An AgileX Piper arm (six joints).
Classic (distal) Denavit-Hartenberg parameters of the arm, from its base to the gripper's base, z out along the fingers. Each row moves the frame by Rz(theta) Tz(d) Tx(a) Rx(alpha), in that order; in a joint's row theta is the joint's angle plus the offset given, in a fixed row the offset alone. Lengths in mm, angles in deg.
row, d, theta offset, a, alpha
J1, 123, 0, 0, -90
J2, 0, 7.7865, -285.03, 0
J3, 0, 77.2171, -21.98, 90
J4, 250.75, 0, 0, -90
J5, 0, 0, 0, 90
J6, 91, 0, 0, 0
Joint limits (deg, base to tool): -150..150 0..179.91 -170..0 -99.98..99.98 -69.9..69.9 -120..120
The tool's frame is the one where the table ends.
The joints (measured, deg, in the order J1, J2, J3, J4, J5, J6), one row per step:
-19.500 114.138 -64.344 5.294 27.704 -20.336
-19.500 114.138 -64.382 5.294 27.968 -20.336
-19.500 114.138 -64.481 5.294 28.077 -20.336
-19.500 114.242 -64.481 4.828 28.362 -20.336
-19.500 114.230 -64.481 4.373 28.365 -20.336
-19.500 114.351 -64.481 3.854 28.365 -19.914
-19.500 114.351 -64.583 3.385 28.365 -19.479
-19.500 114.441 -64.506 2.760 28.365 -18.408
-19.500 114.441 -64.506 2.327 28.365 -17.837
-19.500 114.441 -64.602 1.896 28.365 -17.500
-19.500 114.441 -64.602 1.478 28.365 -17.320
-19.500 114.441 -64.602 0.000 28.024 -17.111
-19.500 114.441 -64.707 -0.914 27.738 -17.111
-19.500 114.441 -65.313 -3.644 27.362 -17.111
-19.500 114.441 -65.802 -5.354 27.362 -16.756
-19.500 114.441 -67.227 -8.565 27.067 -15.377
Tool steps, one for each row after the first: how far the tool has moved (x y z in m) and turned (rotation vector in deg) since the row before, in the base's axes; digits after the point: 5 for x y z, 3 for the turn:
-0.00021 0.00011 0.00002 0.091 0.206 0.017
0.00025 -0.00007 0.00033 0.010 0.007 0.007
-0.00054 -0.00014 -0.00083 -0.166 0.470 0.346
-0.00014 -0.00031 0.00006 -0.307 0.099 0.321
-0.00016 -0.00036 -0.00080 -0.186 0.210 -0.038
0.00028 -0.00048 0.00038 -0.224 -0.015 -0.086
-0.00050 -0.00032 -0.00090 -0.061 0.228 -0.584
-0.00012 -0.00030 -0.00001 -0.130 0.059 -0.241
0.00028 -0.00044 0.00036 -0.226 -0.015 -0.018
-0.00011 -0.00029 -0.00001 -0.229 0.084 0.122
0.00011 -0.00122 0.00015 -1.047 0.010 0.839
0.00062 -0.00093 0.00054 -0.740 -0.153 0.646
0.00238 -0.00295 0.00260 -2.155 -0.278 1.922
0.00161 -0.00189 0.00199 -1.221 -0.100 0.850
0.00547 -0.00434 0.00608 -2.348 -1.072 0.920

